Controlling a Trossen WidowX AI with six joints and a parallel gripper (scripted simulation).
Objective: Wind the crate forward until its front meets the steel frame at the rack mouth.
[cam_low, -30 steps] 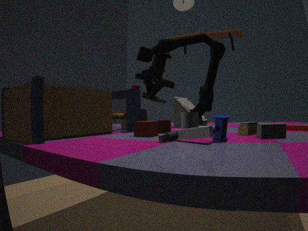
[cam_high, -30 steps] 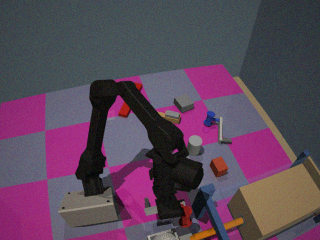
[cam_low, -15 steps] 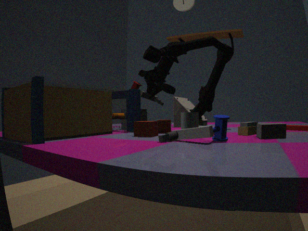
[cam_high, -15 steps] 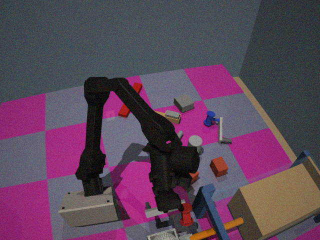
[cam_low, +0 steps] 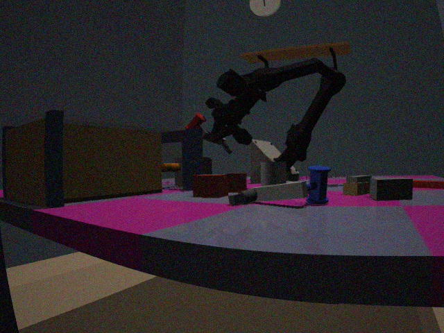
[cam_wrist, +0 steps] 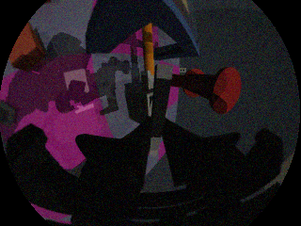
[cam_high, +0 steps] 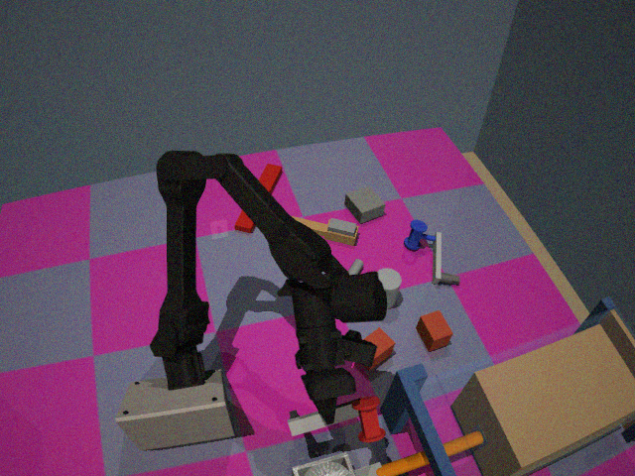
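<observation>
The red knob lies 5 cm ahead of my gripper tip, 4 cm above it and 2 cm to the right of it. From my gripper tip the other things lie so: winch handle with red hub 1 cm ahead, 1 cm above; then winch 11 cm below, 10 cm to the right, 4 cm behind; then blue steel frame 14 cm ahead, 8 cm to the right, 4 cm below.
</observation>
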